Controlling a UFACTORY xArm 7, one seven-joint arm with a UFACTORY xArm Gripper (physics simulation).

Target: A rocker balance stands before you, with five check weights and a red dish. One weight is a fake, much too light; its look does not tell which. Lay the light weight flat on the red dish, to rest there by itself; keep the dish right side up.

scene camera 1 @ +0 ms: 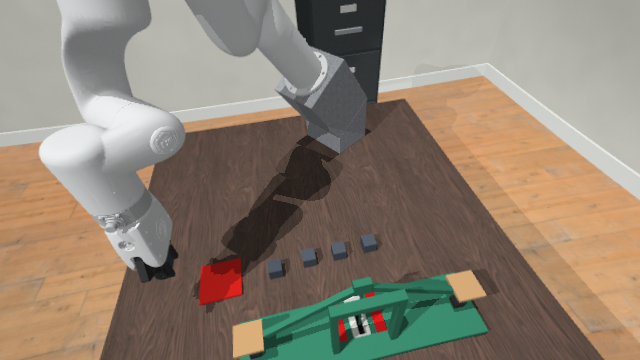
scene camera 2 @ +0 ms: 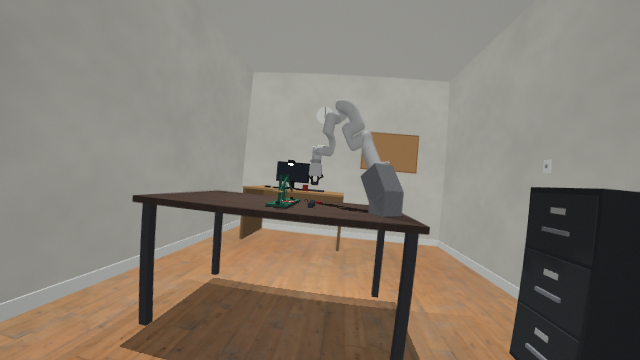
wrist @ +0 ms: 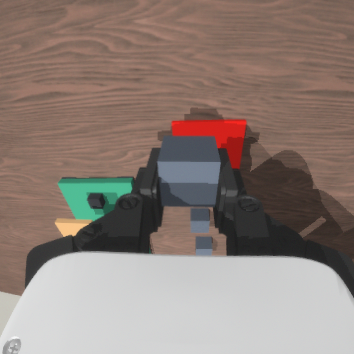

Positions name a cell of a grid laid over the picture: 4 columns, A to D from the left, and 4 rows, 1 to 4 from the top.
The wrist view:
gripper: C2
green rocker balance: B3
red dish: C2
